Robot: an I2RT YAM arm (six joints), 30 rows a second.
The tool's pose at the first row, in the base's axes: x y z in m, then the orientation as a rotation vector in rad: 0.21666 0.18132 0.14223 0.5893 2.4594 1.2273
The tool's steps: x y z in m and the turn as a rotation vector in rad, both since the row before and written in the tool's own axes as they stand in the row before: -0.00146 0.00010 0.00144 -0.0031 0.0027 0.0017; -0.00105 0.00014 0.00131 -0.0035 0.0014 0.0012; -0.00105 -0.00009 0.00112 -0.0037 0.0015 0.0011; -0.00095 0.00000 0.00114 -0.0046 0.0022 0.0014; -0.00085 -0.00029 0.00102 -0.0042 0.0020 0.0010; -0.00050 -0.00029 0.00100 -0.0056 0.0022 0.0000; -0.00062 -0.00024 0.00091 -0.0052 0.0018 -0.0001; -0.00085 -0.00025 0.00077 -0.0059 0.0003 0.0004; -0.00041 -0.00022 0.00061 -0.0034 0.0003 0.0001; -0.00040 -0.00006 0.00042 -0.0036 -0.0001 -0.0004; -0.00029 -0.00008 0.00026 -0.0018 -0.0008 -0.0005; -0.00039 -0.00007 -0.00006 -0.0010 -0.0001 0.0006; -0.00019 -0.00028 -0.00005 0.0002 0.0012 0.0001; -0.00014 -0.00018 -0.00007 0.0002 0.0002 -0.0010; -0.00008 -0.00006 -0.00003 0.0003 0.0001 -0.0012
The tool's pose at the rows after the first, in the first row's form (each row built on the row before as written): 0.21860 0.18162 0.14164 0.5894 2.4593 1.2331; 0.22014 0.18206 0.14111 0.5894 2.4578 1.2384; 0.22154 0.18225 0.14050 0.5891 2.4562 1.2440; 0.22288 0.18256 0.13995 0.5886 2.4545 1.2512; 0.22402 0.18269 0.13922 0.5878 2.4529 1.2576; 0.22485 0.18298 0.13847 0.5852 2.4504 1.2654; 0.22575 0.18318 0.13782 0.5828 2.4478 1.2724; 0.22679 0.18317 0.13727 0.5816 2.4435 1.2795; 0.22738 0.18328 0.13679 0.5807 2.4411 1.2836; 0.22791 0.18335 0.13655 0.5793 2.4382 1.2875; 0.22826 0.18335 0.13637 0.5786 2.4361 1.2889; 0.22856 0.18308 0.13638 0.5792 2.4352 1.2902; 0.22865 0.18281 0.13619 0.5788 2.4363 1.2907; 0.22870 0.18260 0.13609 0.5775 2.4366 1.2902; 0.22874 0.18251 0.13606 0.5760 2.4369 1.2894
